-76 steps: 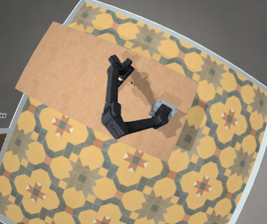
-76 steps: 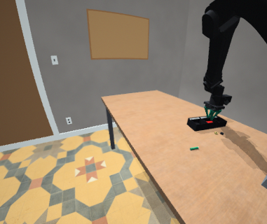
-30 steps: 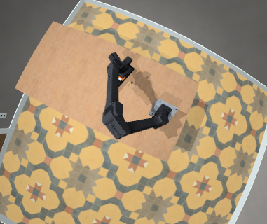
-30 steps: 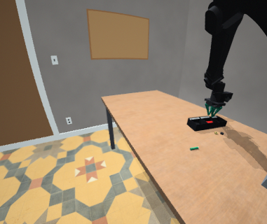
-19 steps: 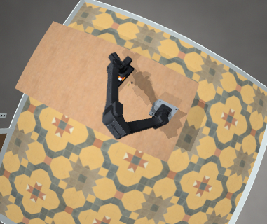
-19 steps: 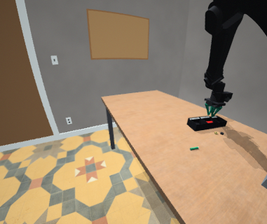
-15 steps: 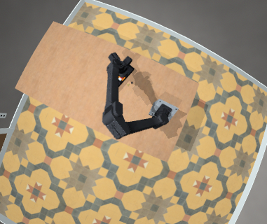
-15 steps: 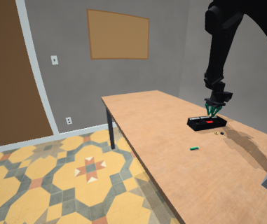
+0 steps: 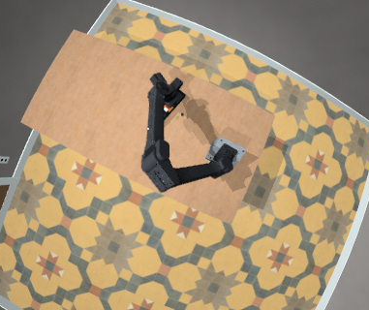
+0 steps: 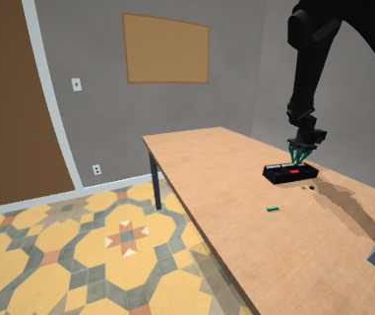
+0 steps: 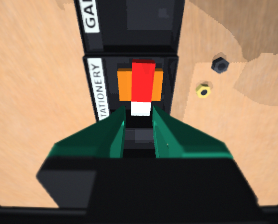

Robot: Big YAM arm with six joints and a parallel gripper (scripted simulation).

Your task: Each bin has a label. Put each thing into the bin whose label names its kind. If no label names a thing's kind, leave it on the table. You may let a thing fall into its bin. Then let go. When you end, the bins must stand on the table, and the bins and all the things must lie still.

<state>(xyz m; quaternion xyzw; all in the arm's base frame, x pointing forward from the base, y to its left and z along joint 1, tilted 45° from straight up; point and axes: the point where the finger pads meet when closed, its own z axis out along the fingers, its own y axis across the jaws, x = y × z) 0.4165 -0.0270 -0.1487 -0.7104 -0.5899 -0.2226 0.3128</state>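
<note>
Right now the green battery is 110 mm behind my hand, 260 mm to the left of it and 70 mm below it. The rest, counted from my hand: orange block 70 mm below; then black nut 100 mm behind, 70 mm below; then yellow nut 80 mm behind, 30 mm to the left, 70 mm below.
</note>
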